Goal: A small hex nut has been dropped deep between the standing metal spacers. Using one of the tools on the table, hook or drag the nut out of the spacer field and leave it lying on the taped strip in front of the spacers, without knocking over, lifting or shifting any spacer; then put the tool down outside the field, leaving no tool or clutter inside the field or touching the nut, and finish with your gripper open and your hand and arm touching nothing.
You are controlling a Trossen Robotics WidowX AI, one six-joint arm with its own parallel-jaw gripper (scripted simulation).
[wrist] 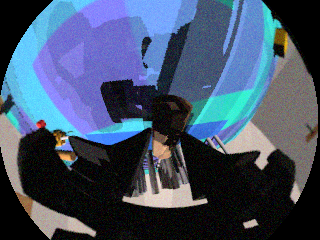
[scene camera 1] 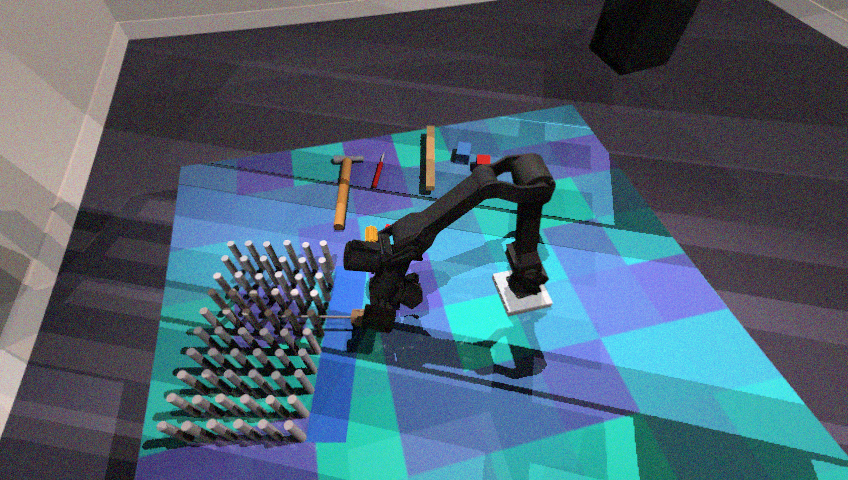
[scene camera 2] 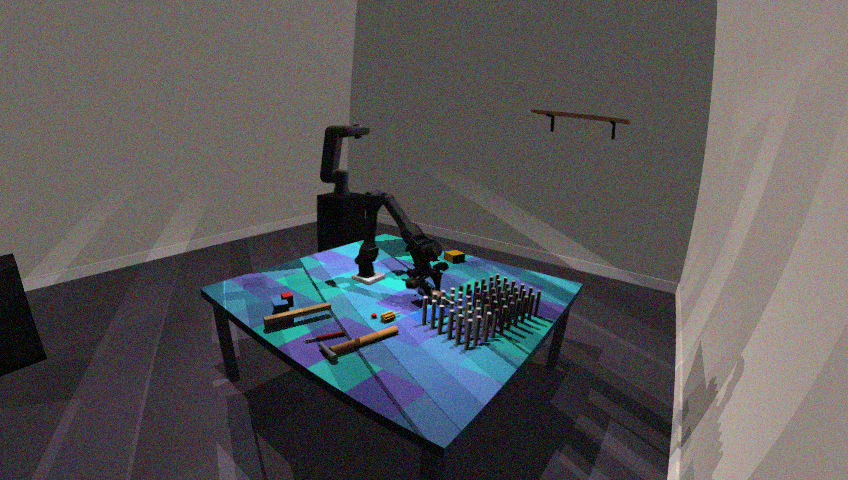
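I can see my gripper in scene camera 1 (371, 318). Scene camera 2 shows my gripper too, and so does the wrist view; on the gripper, (scene camera 2: 436, 277) and (wrist: 196, 189) are the same spot.
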